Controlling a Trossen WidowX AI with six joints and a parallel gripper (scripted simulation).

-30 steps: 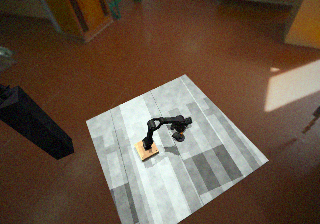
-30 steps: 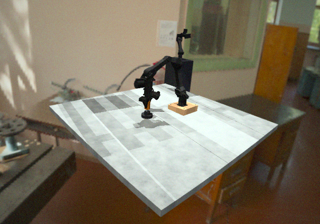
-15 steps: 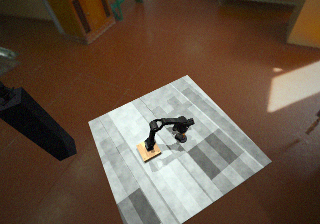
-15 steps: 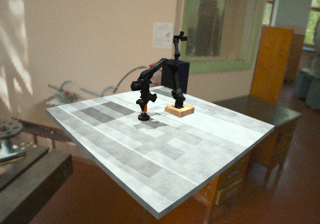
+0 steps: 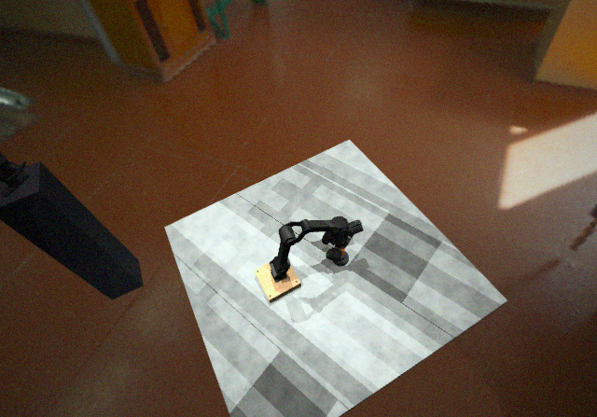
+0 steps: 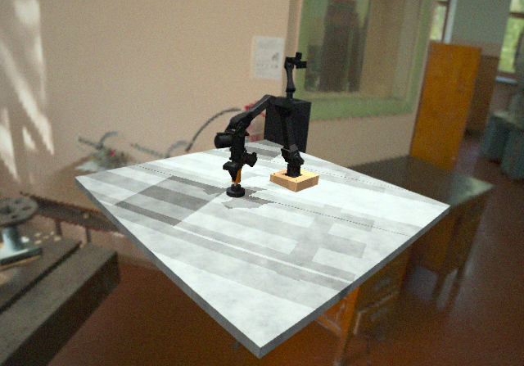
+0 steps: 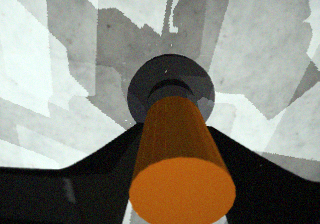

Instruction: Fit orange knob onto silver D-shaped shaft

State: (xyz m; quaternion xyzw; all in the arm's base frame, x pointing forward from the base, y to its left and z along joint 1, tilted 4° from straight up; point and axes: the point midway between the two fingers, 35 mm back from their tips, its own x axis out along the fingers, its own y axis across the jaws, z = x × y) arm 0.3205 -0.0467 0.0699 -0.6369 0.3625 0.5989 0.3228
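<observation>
Right now my gripper tip is 30 mm below the orange knob. The rest, counted from my gripper tip: dark round pedestal 40 mm below.
</observation>
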